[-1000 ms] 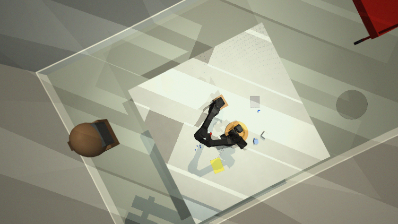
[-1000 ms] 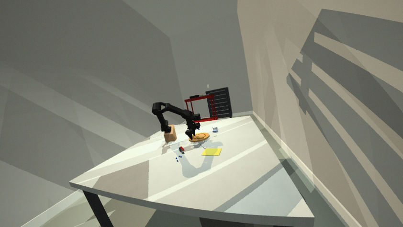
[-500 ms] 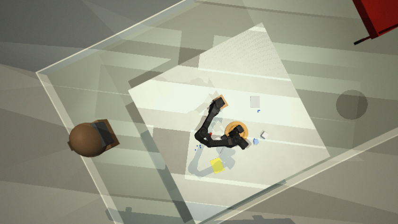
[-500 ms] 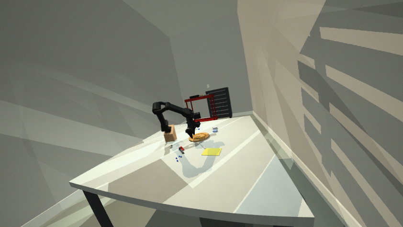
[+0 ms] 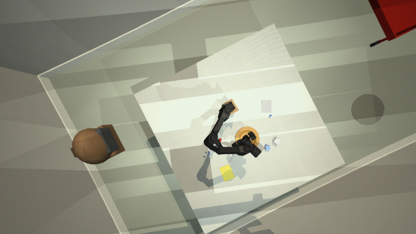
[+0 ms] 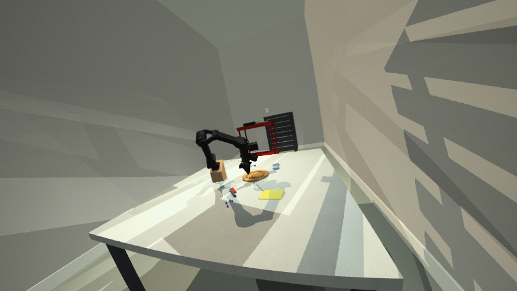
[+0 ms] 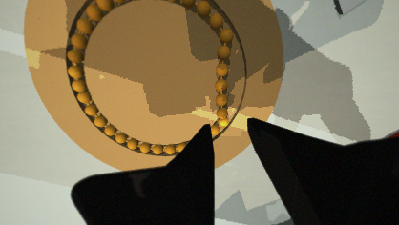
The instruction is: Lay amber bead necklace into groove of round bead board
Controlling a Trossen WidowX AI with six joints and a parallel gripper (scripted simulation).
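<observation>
My gripper tip is now 3 cm short of the round bead board, 5 cm to the right of it and 4 cm above it. The rest, counted from my gripper tip: light blue cube 18 cm ahead, 16 cm to the left, 4 cm below; then red-handled tool 6 cm behind, 18 cm to the right, 4 cm below; then white cube 17 cm ahead, 25 cm to the left, 3 cm below.
</observation>
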